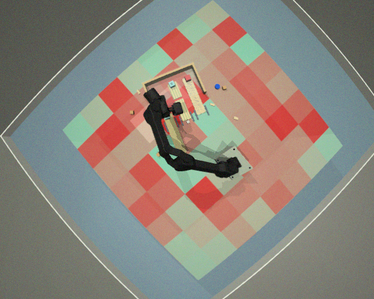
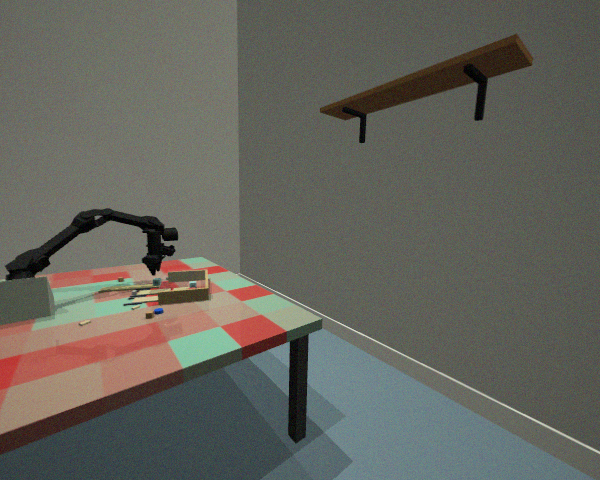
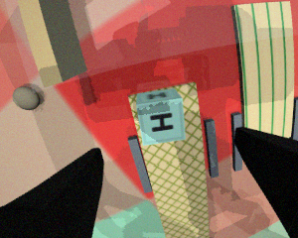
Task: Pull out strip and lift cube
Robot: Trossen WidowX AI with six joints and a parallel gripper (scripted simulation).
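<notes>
Right now my gripper tip is 60 mm short of the grey pebble, 100 mm to the right of it and 60 mm above it. Round my gripper tip: blue disc (10 mm behind, 350 mm to the right, 60 mm below).
</notes>
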